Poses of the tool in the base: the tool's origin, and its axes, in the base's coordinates. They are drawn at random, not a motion.
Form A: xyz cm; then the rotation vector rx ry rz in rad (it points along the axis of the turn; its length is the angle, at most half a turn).
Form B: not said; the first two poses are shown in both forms.
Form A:
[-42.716 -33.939 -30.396 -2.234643 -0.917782 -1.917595]
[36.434 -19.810 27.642 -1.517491 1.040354 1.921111]
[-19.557 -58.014 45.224 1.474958 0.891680 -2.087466]
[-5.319 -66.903 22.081 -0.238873 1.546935 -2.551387]
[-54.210 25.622 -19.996 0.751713 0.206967 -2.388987]
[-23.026 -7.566 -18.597 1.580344 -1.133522 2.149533]
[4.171 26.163 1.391 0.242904 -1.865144 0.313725]
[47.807 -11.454 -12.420 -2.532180 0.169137 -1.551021]
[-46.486 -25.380 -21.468 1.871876 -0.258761 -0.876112]
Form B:
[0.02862 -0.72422 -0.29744 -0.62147 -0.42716 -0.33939 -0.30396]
[0.23846 -0.55402 0.37982 0.70138 0.36434 -0.19810 0.27642]
[0.21557 0.53205 0.32165 -0.75299 -0.19557 -0.58014 0.45224]
[0.07410 -0.07958 0.51538 -0.85003 -0.05319 -0.66903 0.22081]
[0.30915 0.28448 0.07832 -0.90408 -0.54210 0.25622 -0.19996]
[0.12111 0.54116 -0.38816 0.73607 -0.23026 -0.07566 -0.18597]
[0.57888 0.10387 -0.79756 0.13415 0.04171 0.26163 0.01391]
[0.08357 -0.84839 0.05667 -0.51966 0.47807 -0.11454 -0.12420]
[0.50497 0.77569 -0.10723 -0.36305 -0.46486 -0.25380 -0.21468]

